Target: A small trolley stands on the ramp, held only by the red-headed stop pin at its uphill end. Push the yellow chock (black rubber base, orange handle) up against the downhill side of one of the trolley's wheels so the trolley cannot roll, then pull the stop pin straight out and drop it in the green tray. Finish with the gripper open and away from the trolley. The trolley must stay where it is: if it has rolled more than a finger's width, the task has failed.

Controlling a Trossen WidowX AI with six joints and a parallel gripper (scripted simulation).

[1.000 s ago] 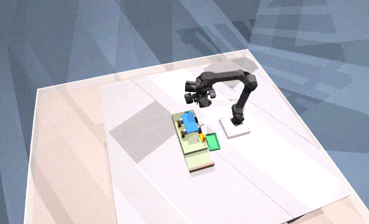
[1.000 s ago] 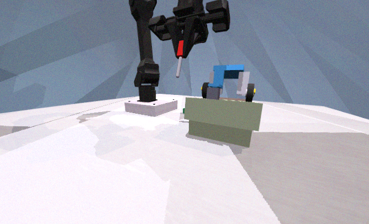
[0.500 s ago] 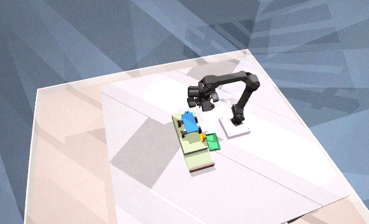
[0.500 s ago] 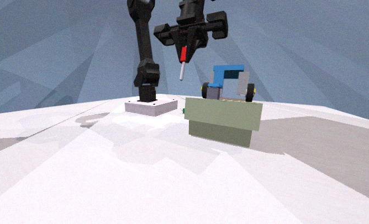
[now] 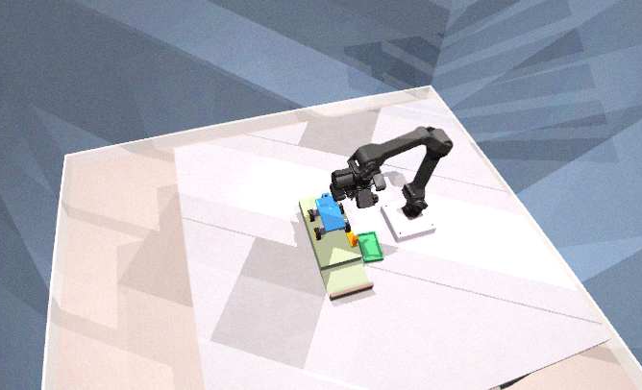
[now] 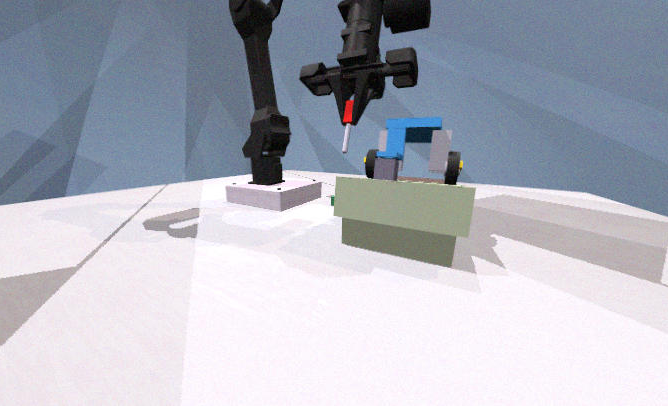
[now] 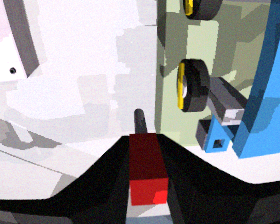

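Right now my gripper tip is 17 cm above the green tray, 14 cm to the right of it and 2 cm past it. From my gripper tip the other things lie so: yellow chock (12 cm to the left, 8 cm below, 5 cm ahead); then blue trolley (10 cm ahead, 5 cm below, 3 cm to the left); then red-headed stop pin (right at my gripper tip).
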